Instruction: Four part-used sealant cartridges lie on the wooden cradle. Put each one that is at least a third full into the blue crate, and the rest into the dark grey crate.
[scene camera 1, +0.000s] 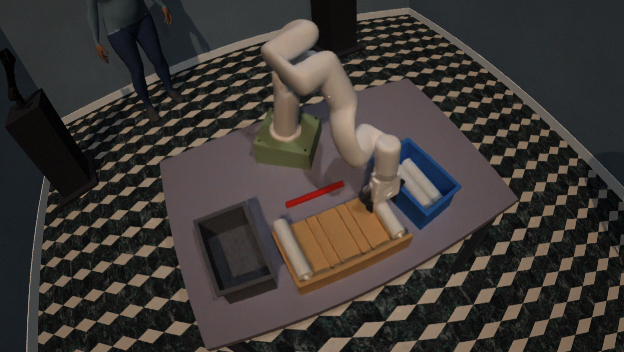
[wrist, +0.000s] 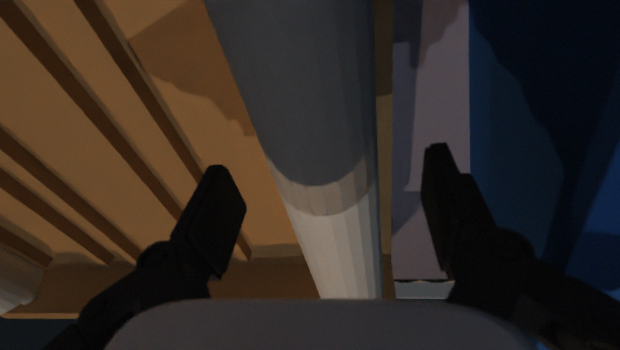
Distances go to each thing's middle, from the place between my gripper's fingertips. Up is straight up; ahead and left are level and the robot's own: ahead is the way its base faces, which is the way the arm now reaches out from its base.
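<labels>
With the blue crate (scene camera 1: 446, 184), my hand is 1 cm short of it, 17 cm to the right of it and 1 cm above it. The dark grey crate (scene camera 1: 237, 262) is 13 cm behind my hand, 49 cm to the right of it and 1 cm below it. I also see the wooden cradle (scene camera 1: 344, 242), 17 cm to the right of my hand and 5 cm below it.
</labels>
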